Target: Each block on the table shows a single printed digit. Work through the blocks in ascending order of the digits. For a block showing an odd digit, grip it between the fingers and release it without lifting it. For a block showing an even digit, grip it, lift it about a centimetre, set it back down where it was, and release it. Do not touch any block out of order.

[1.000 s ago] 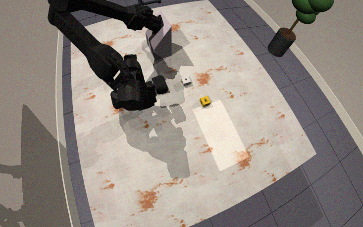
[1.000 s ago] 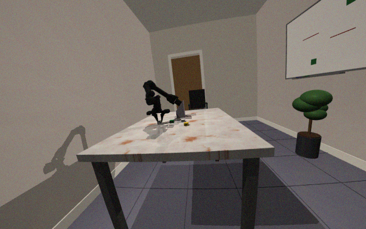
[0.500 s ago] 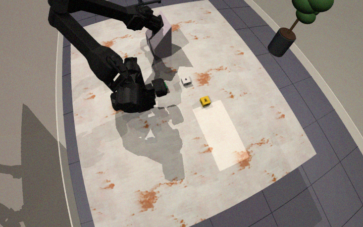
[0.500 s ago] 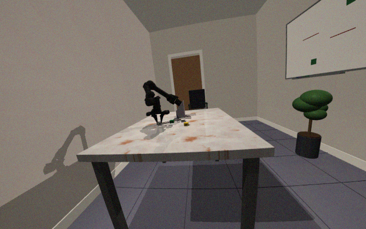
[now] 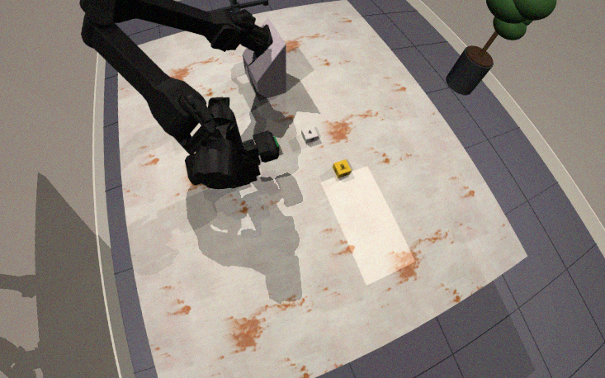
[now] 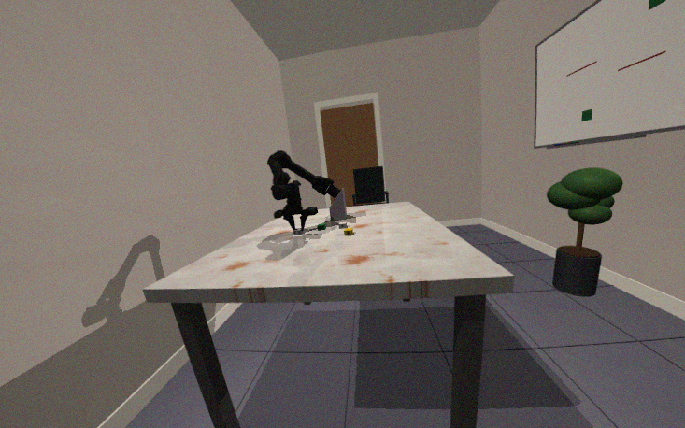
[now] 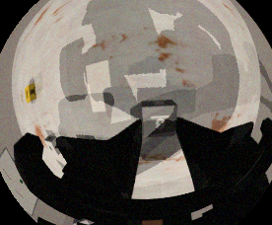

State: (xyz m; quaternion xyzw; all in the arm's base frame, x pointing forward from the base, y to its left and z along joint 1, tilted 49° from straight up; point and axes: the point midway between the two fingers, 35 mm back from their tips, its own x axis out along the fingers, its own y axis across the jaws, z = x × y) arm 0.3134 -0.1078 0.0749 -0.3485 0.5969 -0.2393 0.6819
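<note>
The grey block lies right at my gripper tip. Also, from my gripper tip: white block 190 mm to the left, 70 mm behind; green block 90 mm to the left, 60 mm behind; yellow block 240 mm to the left, 50 mm ahead.
</note>
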